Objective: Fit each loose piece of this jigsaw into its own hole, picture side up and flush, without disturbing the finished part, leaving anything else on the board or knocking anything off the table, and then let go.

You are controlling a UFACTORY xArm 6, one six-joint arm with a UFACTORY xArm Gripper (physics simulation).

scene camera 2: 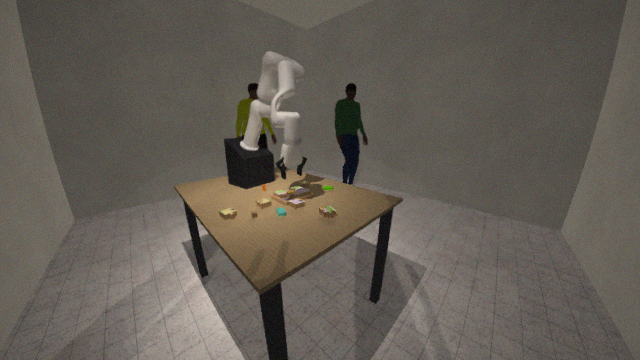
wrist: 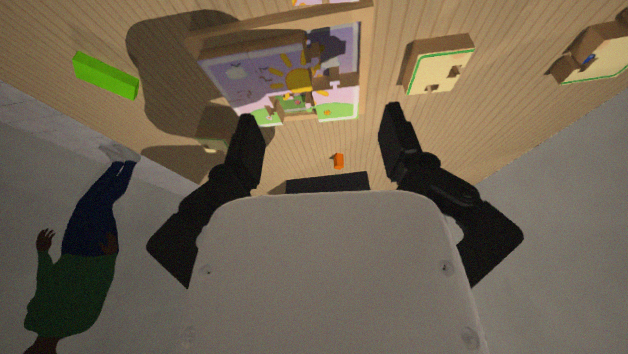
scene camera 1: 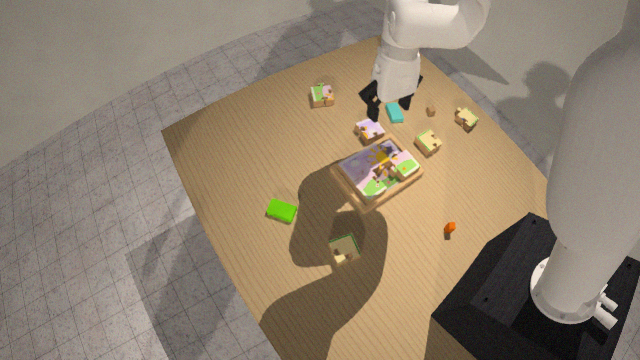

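The framed jigsaw (scene camera 1: 395, 193) (wrist: 366, 50) has a finished part with a sun, and open holes at its top right corner and bottom middle in the wrist view. A loose purple piece with yellow sun parts (scene camera 1: 370, 131) (scene camera 2: 296, 202) lies picture side up close beside the frame, apart from the gripper. A loose green and pink piece (scene camera 1: 322, 95) (scene camera 2: 328, 211) lies farther off on the table, picture side up. My gripper (scene camera 1: 390, 114) (scene camera 2: 292, 176) (wrist: 319, 124) is open and empty, raised above the table.
Cream pieces with green edges (scene camera 1: 428, 141) (scene camera 1: 467, 118) (scene camera 1: 345, 248), a teal block (scene camera 1: 394, 112), a wooden cube (scene camera 1: 431, 111), a green block (scene camera 1: 281, 210) and an orange block (scene camera 1: 450, 227) lie around the frame. Two people (scene camera 2: 350, 120) (scene camera 2: 245, 112) stand beyond the table.
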